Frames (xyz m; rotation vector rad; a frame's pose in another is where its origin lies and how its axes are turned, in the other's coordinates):
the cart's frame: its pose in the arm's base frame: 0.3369 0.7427 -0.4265 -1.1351 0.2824 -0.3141
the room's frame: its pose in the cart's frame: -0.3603 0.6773 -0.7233 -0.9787 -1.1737 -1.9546
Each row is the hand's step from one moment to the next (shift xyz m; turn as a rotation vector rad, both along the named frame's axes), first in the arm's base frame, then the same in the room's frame.
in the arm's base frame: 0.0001 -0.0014 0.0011 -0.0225 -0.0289 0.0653
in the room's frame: -0.0007 0.0008 -0.0015 0.0121 0.0145 -0.0724
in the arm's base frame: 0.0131 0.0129 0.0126 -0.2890 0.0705 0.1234
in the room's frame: 0.0151 0.0160 0.0036 0.1704 -0.2014 -0.1848
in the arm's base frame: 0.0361 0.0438 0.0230 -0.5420 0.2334 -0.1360
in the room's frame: 0.0426 0.0377 0.0226 0.2206 -0.5632 -0.0287
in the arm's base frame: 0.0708 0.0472 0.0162 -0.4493 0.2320 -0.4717
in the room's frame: 0.0363 0.0644 0.0452 0.0351 -0.6416 0.2554
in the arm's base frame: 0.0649 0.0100 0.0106 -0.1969 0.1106 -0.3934
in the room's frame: 0.0029 0.0606 0.0272 -0.0709 -0.3709 0.2514
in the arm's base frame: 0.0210 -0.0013 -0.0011 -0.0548 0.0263 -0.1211
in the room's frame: -0.0052 0.0180 0.0097 -0.0294 -0.1082 0.0760
